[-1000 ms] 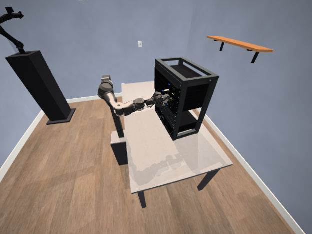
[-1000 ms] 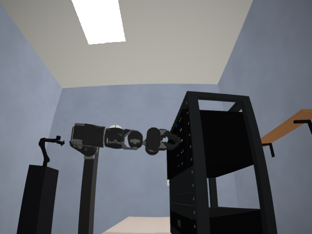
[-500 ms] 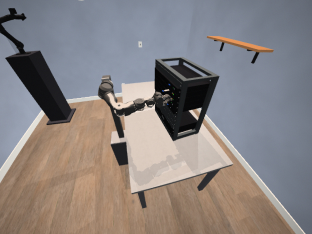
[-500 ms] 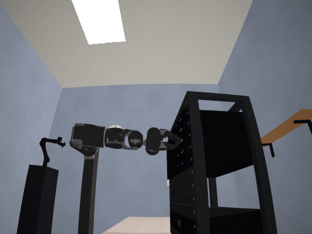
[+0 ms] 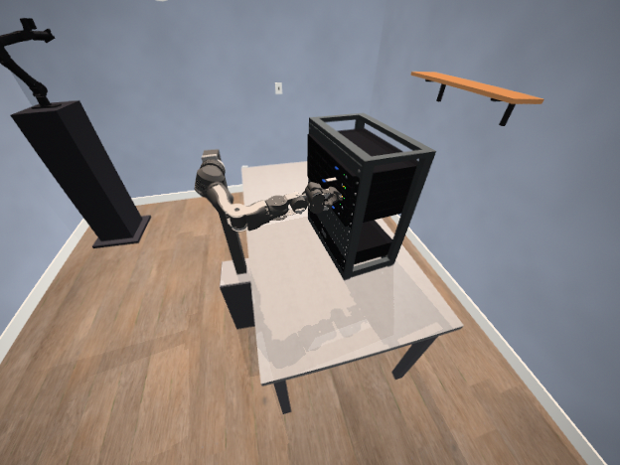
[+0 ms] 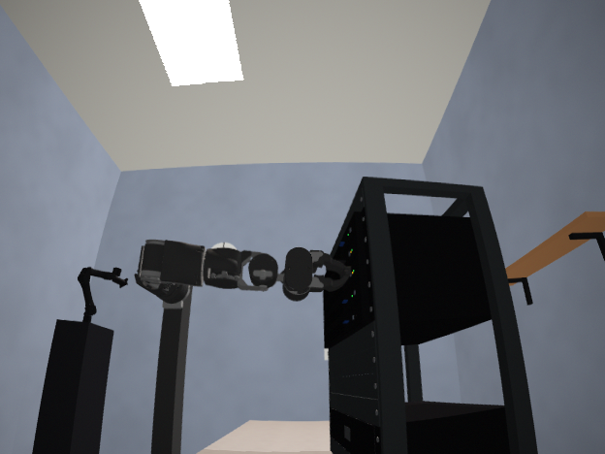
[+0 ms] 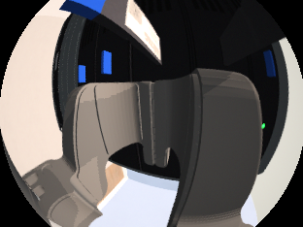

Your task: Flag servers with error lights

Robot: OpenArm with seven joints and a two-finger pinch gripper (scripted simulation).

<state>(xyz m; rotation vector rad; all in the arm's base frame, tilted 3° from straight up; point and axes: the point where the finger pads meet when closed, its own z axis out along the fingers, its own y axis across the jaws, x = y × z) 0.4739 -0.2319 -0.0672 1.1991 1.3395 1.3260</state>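
The locate button is 4 cm above my hand and 1 cm ahead of it. The rest, counted from my hand: information tag: 5 cm to the left, 4 cm above, 1 cm behind.
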